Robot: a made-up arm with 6 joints.
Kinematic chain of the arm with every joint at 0, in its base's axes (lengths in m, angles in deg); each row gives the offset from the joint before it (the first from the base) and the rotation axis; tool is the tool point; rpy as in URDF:
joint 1: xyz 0 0 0.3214 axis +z
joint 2: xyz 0 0 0 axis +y
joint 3: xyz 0.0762 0 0.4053 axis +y
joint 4: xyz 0.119 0 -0.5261 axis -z
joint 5: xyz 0 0 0 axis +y
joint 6: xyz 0.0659 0 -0.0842 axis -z
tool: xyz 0 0 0 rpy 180 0 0
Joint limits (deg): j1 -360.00..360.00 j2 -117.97..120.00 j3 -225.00..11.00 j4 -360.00..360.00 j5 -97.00..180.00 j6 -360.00..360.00
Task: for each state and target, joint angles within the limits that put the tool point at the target. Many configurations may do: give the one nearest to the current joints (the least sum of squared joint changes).
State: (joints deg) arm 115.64 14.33 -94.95 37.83 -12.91 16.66
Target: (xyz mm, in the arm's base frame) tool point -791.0 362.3 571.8
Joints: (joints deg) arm 158.33 26.28 -91.95 34.64 -9.26 16.66
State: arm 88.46 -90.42 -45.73 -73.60 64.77 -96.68
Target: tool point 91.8 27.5 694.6
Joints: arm 72.30 -101.72 -18.30 -74.12 88.32 -96.68
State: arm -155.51 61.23 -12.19 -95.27 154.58 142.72
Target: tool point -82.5 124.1 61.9
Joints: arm -193.39 54.35 -8.93 -92.31 146.03 142.72
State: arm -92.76 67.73 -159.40 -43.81 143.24 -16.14
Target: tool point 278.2 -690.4 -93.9
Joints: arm -63.71 89.09 -128.42 -35.72 153.54 -16.14
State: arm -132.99 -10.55 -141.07 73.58 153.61 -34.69
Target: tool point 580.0 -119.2 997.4
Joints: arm -182.83 -48.33 -163.42 77.73 158.10 -34.69
